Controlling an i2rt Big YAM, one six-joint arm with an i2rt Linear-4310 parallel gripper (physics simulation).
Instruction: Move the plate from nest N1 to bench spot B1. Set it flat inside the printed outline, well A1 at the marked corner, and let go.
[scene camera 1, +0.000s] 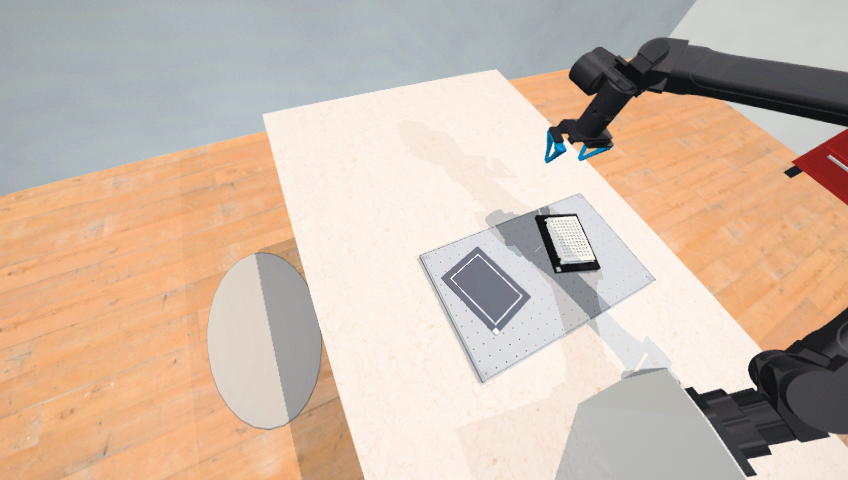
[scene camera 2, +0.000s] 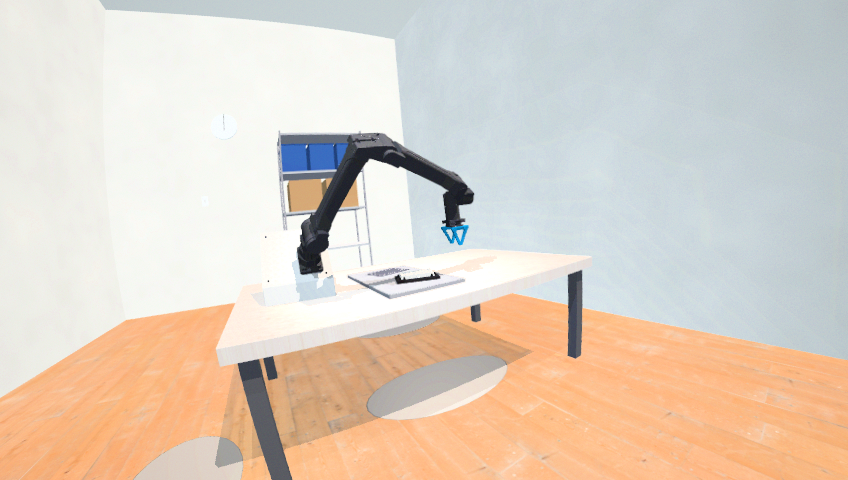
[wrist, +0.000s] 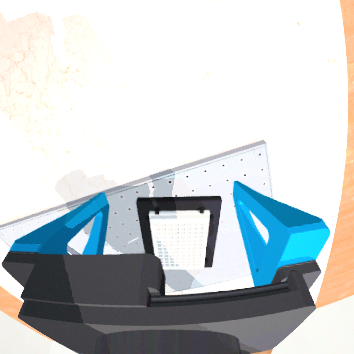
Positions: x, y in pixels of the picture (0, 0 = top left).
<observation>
gripper: open, holds nothing
a plate (scene camera 1: 570, 243): on a black nest (scene camera 1: 555, 260)
</observation>
